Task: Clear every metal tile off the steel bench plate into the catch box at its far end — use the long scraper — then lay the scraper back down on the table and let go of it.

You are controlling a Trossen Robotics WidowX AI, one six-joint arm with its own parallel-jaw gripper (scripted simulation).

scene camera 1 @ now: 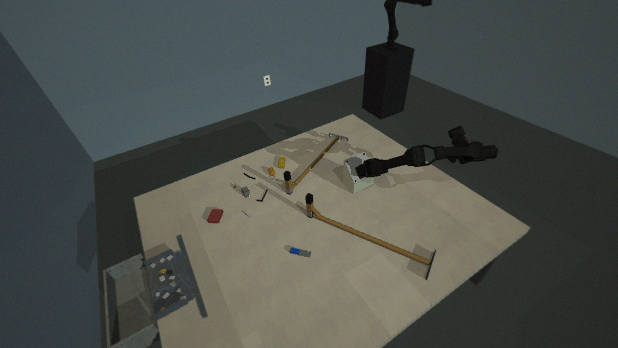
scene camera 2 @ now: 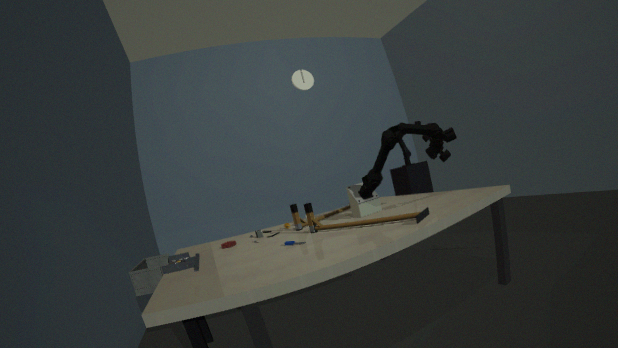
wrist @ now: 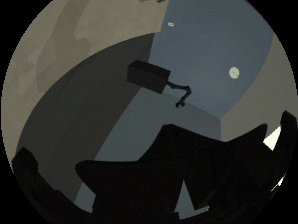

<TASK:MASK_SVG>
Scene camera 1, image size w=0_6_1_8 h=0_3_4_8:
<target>long scraper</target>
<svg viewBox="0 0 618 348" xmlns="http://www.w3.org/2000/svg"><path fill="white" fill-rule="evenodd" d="M305 196L307 217L315 217L421 263L430 265L425 278L427 280L436 249L430 262L426 258L322 216L314 207L313 195L308 193Z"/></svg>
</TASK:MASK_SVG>
